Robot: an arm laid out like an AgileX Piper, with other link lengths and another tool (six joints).
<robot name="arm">
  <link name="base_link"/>
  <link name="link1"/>
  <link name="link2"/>
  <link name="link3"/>
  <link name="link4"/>
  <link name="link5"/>
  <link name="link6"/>
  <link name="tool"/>
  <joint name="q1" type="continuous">
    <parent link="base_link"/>
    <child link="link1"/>
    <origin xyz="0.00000 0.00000 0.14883" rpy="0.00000 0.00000 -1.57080"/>
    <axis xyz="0 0 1"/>
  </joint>
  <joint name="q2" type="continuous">
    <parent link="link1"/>
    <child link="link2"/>
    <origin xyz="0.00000 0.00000 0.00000" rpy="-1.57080 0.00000 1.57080"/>
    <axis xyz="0 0 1"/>
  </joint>
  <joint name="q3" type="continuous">
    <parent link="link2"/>
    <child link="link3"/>
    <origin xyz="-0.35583 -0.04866 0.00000" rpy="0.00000 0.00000 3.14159"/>
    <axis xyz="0 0 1"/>
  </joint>
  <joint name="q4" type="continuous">
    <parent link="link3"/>
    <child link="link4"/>
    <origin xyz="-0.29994 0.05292 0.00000" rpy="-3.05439 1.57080 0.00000"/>
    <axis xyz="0 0 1"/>
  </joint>
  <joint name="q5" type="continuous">
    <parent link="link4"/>
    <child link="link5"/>
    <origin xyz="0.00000 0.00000 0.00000" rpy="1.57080 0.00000 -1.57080"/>
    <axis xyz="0 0 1"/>
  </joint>
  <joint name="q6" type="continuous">
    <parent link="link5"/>
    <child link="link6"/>
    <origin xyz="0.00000 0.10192 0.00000" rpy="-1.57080 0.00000 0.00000"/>
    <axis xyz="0 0 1"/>
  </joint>
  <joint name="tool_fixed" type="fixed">
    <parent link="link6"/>
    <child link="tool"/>
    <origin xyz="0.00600 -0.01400 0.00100" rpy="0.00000 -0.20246 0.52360"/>
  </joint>
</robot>
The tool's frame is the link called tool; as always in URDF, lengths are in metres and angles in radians. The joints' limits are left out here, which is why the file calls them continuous.
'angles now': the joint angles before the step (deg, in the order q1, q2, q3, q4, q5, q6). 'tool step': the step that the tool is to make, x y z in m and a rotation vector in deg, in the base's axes. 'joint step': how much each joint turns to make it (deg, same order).
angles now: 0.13 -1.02 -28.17 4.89 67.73 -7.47
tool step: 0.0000 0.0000 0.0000 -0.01 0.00 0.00
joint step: 0.00 0.00 0.00 0.00 0.00 -0.01
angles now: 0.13 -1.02 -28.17 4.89 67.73 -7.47
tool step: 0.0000 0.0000 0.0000 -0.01 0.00 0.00
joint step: 0.00 0.00 0.00 0.00 0.00 -0.01
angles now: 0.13 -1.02 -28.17 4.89 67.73 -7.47
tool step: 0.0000 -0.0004 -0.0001 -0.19 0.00 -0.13
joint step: 0.01 -0.01 0.00 -0.24 0.01 0.01
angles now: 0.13 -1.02 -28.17 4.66 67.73 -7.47
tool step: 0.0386 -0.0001 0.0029 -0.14 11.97 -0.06
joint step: -0.01 11.97 0.00 -0.12 0.01 -0.01
